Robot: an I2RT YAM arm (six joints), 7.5 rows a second.
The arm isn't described. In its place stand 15 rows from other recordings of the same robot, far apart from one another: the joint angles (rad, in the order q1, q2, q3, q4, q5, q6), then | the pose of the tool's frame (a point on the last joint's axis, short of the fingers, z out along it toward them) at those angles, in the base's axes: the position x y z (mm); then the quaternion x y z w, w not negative.
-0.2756, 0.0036, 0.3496, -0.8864, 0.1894, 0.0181 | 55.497 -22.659 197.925 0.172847 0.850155 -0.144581 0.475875
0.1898, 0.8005, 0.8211, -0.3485, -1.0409, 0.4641 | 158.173 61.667 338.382 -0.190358 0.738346 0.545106 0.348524
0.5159, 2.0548, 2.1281, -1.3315, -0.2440, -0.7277 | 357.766 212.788 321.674 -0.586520 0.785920 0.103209 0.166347
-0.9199, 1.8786, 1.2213, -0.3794, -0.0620, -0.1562 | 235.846 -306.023 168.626 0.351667 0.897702 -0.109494 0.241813
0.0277, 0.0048, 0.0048, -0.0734, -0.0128, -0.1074 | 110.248 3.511 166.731 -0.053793 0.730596 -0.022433 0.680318
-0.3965, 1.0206, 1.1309, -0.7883, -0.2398, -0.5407 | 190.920 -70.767 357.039 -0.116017 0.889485 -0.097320 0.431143
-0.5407, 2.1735, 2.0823, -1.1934, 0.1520, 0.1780 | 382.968 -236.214 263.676 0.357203 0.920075 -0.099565 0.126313
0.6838, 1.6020, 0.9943, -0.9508, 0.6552, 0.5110 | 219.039 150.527 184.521 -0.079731 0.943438 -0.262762 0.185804
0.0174, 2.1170, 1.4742, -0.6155, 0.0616, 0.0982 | 422.851 5.167 136.026 0.044666 0.986350 -0.021384 0.157037
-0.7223, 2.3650, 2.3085, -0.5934, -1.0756, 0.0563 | 417.379 -326.023 289.581 0.081430 0.798213 0.308945 0.510665
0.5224, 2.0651, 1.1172, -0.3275, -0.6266, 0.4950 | 307.502 201.134 83.535 0.058242 -0.940254 -0.334429 0.026201
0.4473, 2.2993, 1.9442, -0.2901, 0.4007, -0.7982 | 485.350 217.436 217.352 -0.439304 0.764116 -0.251714 0.399723
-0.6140, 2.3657, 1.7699, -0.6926, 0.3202, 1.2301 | 381.733 -282.789 107.049 0.792377 0.572648 -0.108277 0.180244
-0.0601, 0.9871, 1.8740, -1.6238, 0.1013, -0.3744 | 63.492 -7.427 488.075 -0.122662 0.905113 -0.132381 0.384968
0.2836, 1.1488, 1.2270, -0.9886, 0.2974, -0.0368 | 211.929 50.902 347.976 -0.101813 0.931222 -0.099615 0.335465
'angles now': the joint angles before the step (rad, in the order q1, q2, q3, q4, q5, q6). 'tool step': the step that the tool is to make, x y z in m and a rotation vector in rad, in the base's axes. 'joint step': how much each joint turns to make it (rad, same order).
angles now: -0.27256, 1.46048, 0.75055, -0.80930, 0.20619, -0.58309
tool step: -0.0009, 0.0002, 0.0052, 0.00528, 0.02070, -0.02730
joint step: 0.00002, -0.00237, 0.02137, -0.05082, 0.00153, 0.02787
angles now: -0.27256, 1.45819, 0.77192, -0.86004, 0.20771, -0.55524
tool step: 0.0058, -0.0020, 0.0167, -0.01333, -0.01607, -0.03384
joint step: -0.00015, -0.00950, 0.06348, -0.06113, 0.00953, 0.03419
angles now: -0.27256, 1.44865, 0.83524, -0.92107, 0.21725, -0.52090
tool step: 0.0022, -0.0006, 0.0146, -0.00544, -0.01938, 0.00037
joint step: 0.00006, -0.02031, 0.04367, -0.04378, 0.00001, -0.00031
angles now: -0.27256, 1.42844, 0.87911, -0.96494, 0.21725, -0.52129
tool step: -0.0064, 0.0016, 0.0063, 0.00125, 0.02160, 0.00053
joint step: -0.00010, -0.02512, 0.00550, -0.05157, 0.00458, -0.00087
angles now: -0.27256, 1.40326, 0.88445, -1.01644, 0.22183, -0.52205
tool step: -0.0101, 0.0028, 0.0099, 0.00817, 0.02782, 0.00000
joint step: -0.00017, -0.04024, 0.00872, -0.07791, -0.00038, -0.00016
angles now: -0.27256, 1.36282, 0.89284, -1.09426, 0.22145, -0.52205
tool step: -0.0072, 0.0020, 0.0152, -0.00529, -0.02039, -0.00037
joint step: -0.00013, -0.05193, 0.02217, -0.05310, -0.00039, 0.00026
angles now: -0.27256, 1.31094, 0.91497, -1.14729, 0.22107, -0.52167
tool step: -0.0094, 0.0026, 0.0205, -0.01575, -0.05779, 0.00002
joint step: -0.00021, -0.07516, 0.02829, -0.04351, -0.00041, -0.00021
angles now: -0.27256, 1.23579, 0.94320, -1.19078, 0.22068, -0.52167
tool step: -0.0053, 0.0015, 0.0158, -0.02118, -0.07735, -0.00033
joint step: 0.00003, -0.05837, 0.02168, 0.00006, -0.00037, 0.00042
